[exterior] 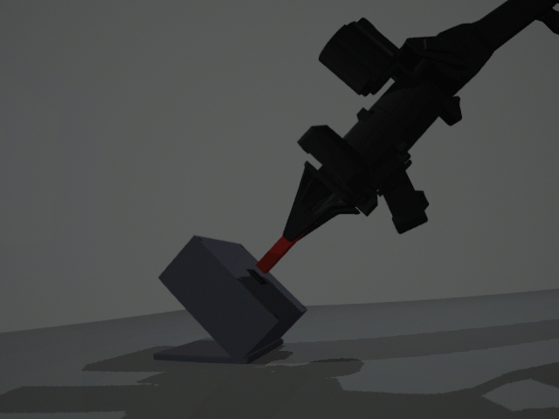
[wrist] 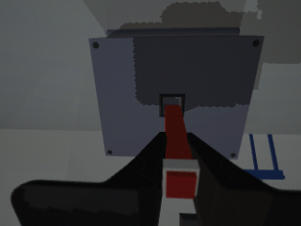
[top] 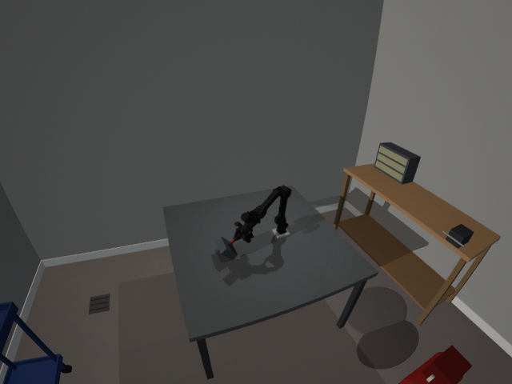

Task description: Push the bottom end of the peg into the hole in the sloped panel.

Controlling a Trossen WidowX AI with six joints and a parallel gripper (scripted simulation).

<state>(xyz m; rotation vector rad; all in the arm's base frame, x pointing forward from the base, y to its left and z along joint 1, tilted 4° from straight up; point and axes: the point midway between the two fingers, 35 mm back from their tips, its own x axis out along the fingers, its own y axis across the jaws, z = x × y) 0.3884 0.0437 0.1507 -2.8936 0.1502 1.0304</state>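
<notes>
The sloped grey panel lies 6 cm below my gripper tip, 5 cm ahead of it and 1 cm to the right of it. Round my gripper tip: thin base plate: 11 cm below, 7 cm ahead, 1 cm to the right; red square peg: 1 cm behind, 1 cm above.
</notes>
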